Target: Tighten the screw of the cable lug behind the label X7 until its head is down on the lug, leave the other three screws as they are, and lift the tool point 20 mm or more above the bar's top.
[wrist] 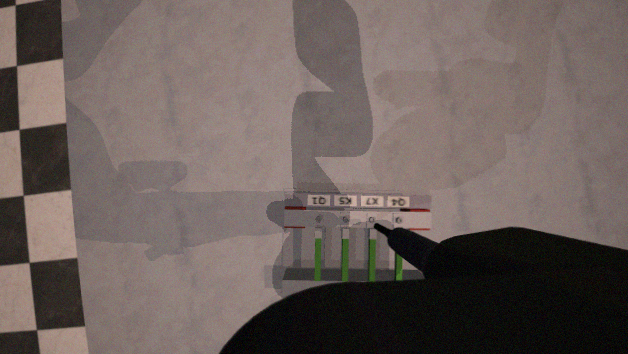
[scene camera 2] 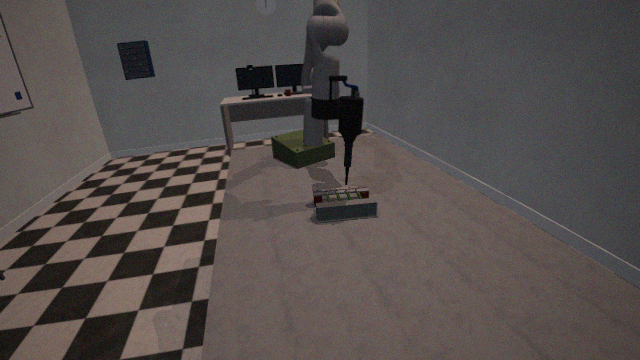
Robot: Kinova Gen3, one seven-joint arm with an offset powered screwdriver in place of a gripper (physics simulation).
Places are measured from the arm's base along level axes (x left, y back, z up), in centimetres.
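Pixels of known places: hand at its tool point: (wrist: 376,225) (scene camera 2: 346,184); arm's base at its link origin: (scene camera 2: 313,142).
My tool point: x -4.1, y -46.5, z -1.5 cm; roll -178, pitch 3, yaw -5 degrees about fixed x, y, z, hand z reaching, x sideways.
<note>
Ahead of a thing's pixels: the offset from my tool point to its middle. "spot": to the spot under its first point.
The label X7 {dz -2.4, dx +0.6, dy +2.5 cm} (wrist: 372,201) appears upside down in the wrist view, third from the left, between K5 (wrist: 345,201) and Q4 {spot: dz -2.4, dx +3.8, dy +1.8 cm} (wrist: 398,201); Q1 {spot: dz -2.4, dx -5.7, dy +4.0 cm} (wrist: 318,200) is at the far left. The X7 screw {dz -2.6, dx +0.1, dy +0.4 cm} (wrist: 371,219) lies between its label and a green cable {spot: dz -1.7, dx -0.9, dy -3.8 cm} (wrist: 372,257) on the pale bar {spot: dz -2.4, dx +5.5, dy -0.9 cm} (wrist: 417,220). My screwdriver (scene camera 2: 346,183) (wrist: 376,226) points straight down in the scene view, its tip a little above the bar. In the wrist view the tip appears just below and right of the X7 screw. The screw's height and any gap under its head are too small to tell.
A grey front wall (scene camera 2: 346,211) stands before the cables. The robot's green base (scene camera 2: 300,151) is behind the fixture. A desk (scene camera 2: 270,111) with two monitors stands at the back, and a blue wall (scene camera 2: 500,100) runs along the right.
</note>
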